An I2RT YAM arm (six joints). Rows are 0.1 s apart.
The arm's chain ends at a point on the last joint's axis. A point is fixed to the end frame.
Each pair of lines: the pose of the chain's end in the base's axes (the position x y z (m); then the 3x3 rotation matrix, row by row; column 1 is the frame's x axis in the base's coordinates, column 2 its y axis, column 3 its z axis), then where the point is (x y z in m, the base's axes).
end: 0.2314, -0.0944, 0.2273; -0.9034, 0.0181, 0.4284; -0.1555, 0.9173, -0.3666; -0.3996, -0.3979, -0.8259
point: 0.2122 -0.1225 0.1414
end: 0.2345, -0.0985, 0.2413; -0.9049, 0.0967, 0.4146; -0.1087, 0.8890, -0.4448; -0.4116, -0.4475, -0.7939
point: 0.2149 -0.1299 0.1567
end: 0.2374, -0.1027, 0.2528; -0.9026, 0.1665, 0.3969; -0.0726, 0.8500, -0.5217; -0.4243, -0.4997, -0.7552
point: 0.2172 -0.1380 0.1699
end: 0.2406, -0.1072, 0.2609; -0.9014, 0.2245, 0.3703; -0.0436, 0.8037, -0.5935; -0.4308, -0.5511, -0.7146
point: 0.2189 -0.1465 0.1802
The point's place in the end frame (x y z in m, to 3 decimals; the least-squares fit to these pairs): 0.056 0.008 0.073
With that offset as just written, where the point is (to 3 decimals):
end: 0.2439, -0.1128, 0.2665; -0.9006, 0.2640, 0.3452; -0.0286, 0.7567, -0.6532; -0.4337, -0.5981, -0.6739
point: 0.221 -0.156 0.188
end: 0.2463, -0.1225, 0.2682; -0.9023, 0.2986, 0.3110; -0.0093, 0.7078, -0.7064; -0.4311, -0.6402, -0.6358
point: 0.221 -0.169 0.193
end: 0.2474, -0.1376, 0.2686; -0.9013, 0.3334, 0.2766; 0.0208, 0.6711, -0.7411; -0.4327, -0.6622, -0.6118
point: 0.220 -0.185 0.194
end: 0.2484, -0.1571, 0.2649; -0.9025, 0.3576, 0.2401; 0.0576, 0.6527, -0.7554; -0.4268, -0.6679, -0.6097
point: 0.218 -0.204 0.191
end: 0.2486, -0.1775, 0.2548; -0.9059, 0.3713, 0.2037; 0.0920, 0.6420, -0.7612; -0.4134, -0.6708, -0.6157
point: 0.216 -0.223 0.181
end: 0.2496, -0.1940, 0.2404; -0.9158, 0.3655, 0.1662; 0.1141, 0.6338, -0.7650; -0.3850, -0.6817, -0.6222
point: 0.213 -0.238 0.168
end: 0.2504, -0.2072, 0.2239; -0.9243, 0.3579, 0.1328; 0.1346, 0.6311, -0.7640; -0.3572, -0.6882, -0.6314
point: 0.211 -0.250 0.152
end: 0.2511, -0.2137, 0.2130; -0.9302, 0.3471, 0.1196; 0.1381, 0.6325, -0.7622; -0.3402, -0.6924, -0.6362
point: 0.211 -0.257 0.142
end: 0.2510, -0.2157, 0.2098; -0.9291, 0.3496, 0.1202; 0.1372, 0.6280, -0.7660; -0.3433, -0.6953, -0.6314
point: 0.211 -0.259 0.139
